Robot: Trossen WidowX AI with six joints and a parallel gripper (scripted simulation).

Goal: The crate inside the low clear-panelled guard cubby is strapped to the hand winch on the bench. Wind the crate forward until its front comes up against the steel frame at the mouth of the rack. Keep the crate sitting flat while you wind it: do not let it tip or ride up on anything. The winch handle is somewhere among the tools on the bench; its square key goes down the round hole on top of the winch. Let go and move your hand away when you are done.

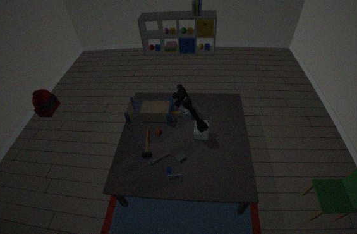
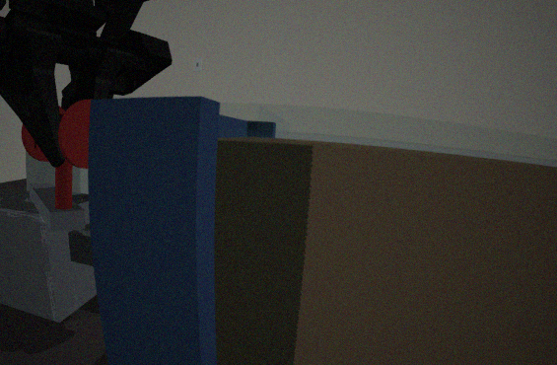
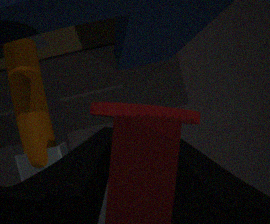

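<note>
Now: the grey winch handle 40 mm behind my gripper tip, 30 mm to the left of it and 30 mm below it. From my gripper tip the other things lie so: red knob (10 mm behind); then grey winch (110 mm behind, 60 mm to the left, 100 mm below); then blue steel frame (60 mm ahead, 70 mm to the left, 20 mm below).
</note>
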